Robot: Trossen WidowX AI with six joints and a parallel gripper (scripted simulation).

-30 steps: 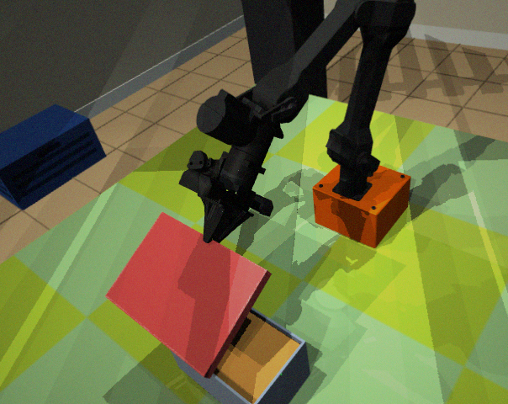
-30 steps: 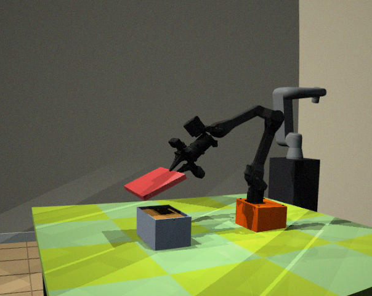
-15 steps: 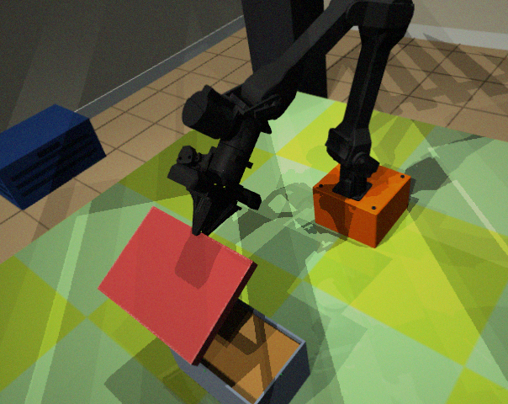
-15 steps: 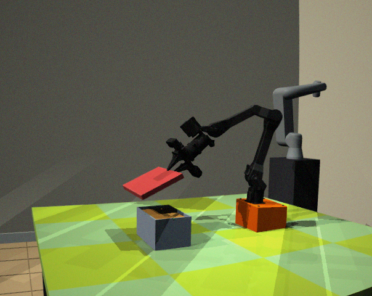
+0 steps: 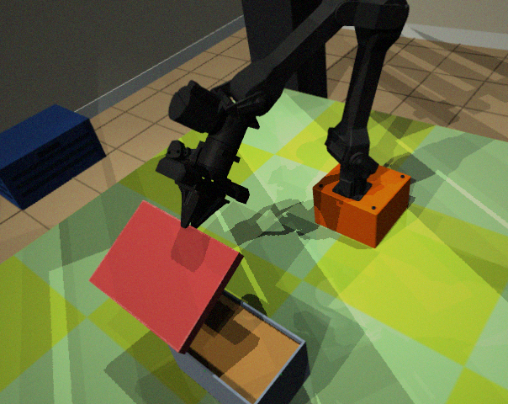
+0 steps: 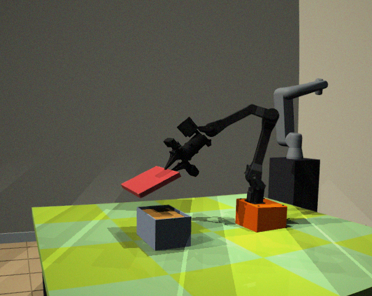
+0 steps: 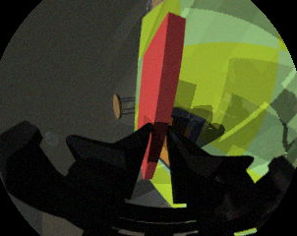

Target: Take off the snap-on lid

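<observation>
My gripper tip is 70 mm short of the red lid and 30 mm above it. The rest, counted from my gripper tip: grey-blue storage box (180 mm below, 130 mm to the left, 80 mm ahead).
</observation>
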